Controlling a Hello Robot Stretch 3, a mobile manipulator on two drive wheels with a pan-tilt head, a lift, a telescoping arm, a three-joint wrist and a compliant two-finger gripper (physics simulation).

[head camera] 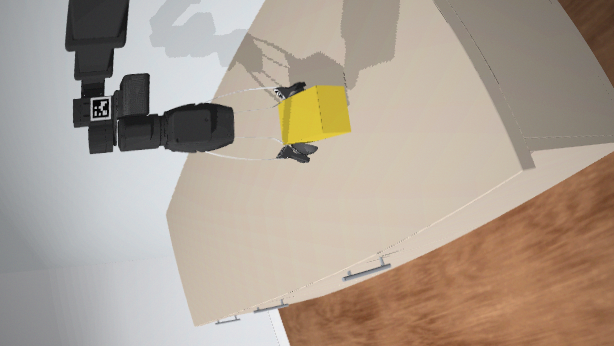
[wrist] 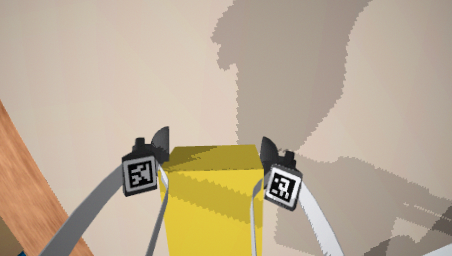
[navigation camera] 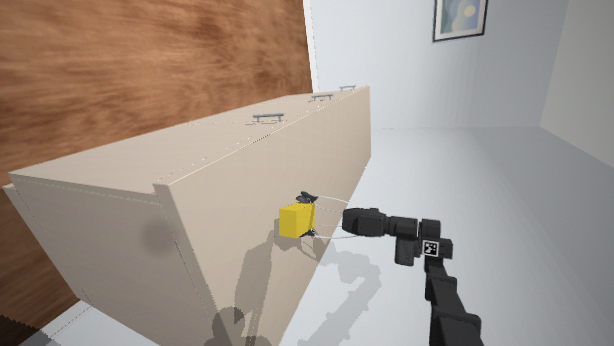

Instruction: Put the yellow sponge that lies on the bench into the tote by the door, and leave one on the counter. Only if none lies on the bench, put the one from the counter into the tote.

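Frame: origin at the robot's base, x ahead, y left, z up, level; centimetres.
Seen in the pictures: gripper, fingertip midpoint: (wrist: 215, 149).
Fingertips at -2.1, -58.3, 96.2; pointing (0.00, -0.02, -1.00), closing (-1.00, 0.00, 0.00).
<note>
A point is followed by its place in that frame, as x, y, z.
A yellow block-shaped sponge (head camera: 334, 110) {-3.1, -48.9, 99.1} (navigation camera: 290, 222) {-3.0, -48.9, 99.9} (wrist: 215, 210) {-2.6, -56.2, 101.6} is between the two fingertips of my gripper (head camera: 296, 121) {-2.1, -58.3, 96.3} (navigation camera: 307, 216) (wrist: 215, 149) {-2.1, -58.3, 96.3}, which is shut on it. The fingertips touch its two opposite sides. The sponge is held above the beige top of a counter-like cabinet (head camera: 350, 200) (navigation camera: 240, 180) (wrist: 90, 65), with its shadow set off from it. The underside of the sponge is hidden. The tote, the door and a second sponge do not show in these views.
Metal handles (head camera: 367, 272) {30.1, -73.9, 74.4} (navigation camera: 268, 116) line the cabinet's front. The wooden floor (head camera: 450, 280) {61.9, -108.2, 0.0} (navigation camera: 150, 60) {62.8, -72.7, 0.0} lies beyond that front. A pale wall rises behind the cabinet, and a framed picture (navigation camera: 460, 19) {174.8, -252.9, 162.4} hangs on the far wall.
</note>
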